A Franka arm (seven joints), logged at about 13 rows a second.
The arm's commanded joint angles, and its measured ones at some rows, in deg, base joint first. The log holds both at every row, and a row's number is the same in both.
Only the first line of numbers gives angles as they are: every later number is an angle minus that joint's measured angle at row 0.
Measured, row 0:
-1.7 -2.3 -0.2 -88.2 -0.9 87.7 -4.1
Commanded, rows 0 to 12:
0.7 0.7 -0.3 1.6 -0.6 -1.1 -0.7
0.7 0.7 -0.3 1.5 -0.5 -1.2 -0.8
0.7 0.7 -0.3 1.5 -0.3 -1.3 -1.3
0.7 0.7 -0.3 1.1 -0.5 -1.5 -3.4
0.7 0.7 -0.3 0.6 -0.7 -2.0 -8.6
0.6 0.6 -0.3 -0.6 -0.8 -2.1 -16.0
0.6 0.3 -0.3 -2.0 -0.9 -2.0 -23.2
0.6 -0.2 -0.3 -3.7 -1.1 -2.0 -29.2
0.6 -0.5 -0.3 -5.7 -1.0 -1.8 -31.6
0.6 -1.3 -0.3 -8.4 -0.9 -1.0 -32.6
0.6 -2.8 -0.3 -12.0 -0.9 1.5 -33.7
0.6 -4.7 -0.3 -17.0 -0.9 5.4 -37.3
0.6 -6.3 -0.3 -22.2 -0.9 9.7 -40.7
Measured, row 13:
0.1 -0.9 0.1 -11.6 -0.2 3.1 -35.1
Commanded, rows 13 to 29:
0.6 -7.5 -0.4 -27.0 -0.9 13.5 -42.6
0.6 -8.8 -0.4 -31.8 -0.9 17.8 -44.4
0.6 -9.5 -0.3 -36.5 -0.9 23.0 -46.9
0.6 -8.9 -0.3 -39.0 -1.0 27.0 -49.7
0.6 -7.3 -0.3 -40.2 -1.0 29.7 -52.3
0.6 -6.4 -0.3 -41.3 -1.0 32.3 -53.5
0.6 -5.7 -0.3 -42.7 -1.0 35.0 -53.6
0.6 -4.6 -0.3 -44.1 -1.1 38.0 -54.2
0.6 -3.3 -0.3 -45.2 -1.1 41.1 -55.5
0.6 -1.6 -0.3 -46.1 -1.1 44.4 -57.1
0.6 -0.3 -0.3 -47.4 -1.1 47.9 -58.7
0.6 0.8 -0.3 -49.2 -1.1 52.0 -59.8
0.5 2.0 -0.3 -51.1 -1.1 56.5 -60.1
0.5 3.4 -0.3 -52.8 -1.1 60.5 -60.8
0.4 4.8 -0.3 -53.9 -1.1 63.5 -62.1
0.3 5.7 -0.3 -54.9 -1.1 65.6 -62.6
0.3 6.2 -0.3 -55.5 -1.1 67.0 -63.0
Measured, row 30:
0.1 5.8 0.1 -53.9 -0.5 63.8 -61.2
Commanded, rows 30 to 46:
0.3 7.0 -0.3 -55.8 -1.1 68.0 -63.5
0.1 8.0 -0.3 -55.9 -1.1 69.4 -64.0
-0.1 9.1 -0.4 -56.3 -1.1 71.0 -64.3
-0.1 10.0 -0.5 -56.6 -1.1 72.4 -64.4
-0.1 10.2 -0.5 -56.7 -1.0 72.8 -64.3
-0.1 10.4 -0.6 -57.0 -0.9 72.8 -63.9
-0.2 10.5 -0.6 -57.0 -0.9 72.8 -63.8
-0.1 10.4 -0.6 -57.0 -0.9 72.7 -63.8
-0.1 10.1 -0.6 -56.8 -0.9 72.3 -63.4
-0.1 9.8 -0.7 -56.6 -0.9 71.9 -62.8
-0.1 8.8 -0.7 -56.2 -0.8 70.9 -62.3
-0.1 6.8 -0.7 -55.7 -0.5 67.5 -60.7
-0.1 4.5 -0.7 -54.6 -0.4 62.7 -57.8
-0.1 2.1 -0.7 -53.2 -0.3 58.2 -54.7
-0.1 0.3 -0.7 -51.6 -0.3 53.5 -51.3
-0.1 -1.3 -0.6 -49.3 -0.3 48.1 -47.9
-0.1 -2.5 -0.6 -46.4 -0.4 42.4 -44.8
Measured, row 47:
-0.2 1.2 -0.5 -49.9 -0.4 51.0 -50.3
